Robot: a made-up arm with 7 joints. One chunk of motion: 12 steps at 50 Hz.
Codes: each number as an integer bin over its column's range. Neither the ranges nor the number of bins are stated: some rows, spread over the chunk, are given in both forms.
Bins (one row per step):
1: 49 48 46 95 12 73
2: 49 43 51 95 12 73
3: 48 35 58 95 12 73
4: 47 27 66 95 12 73
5: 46 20 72 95 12 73
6: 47 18 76 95 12 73
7: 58 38 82 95 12 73
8: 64 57 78 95 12 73
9: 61 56 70 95 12 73
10: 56 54 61 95 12 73
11: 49 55 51 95 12 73
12: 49 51 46 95 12 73
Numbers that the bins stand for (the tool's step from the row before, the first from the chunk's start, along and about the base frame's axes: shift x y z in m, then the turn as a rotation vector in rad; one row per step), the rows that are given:
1: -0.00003 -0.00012 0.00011 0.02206 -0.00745 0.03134
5: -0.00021 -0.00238 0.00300 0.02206 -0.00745 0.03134
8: 0.00088 0.00061 0.00367 0.02206 -0.00745 0.03134
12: -0.00003 0.00012 0.00011 0.02206 -0.00745 0.03134
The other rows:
2: -0.00003 -0.00053 0.00067 0.02206 -0.00745 0.03134
3: -0.00009 -0.00117 0.00144 0.02206 -0.00745 0.03134
4: -0.00015 -0.00182 0.00233 0.02206 -0.00745 0.03134
6: -0.00015 -0.00255 0.00344 0.02206 -0.00745 0.03134
7: 0.00052 -0.00093 0.00411 0.02206 -0.00745 0.03134
9: 0.00070 0.00053 0.00278 0.02206 -0.00745 0.03134
10: 0.00039 0.00036 0.00178 0.02206 -0.00745 0.03134
11: -0.00003 0.00044 0.00067 0.02206 -0.00745 0.03134

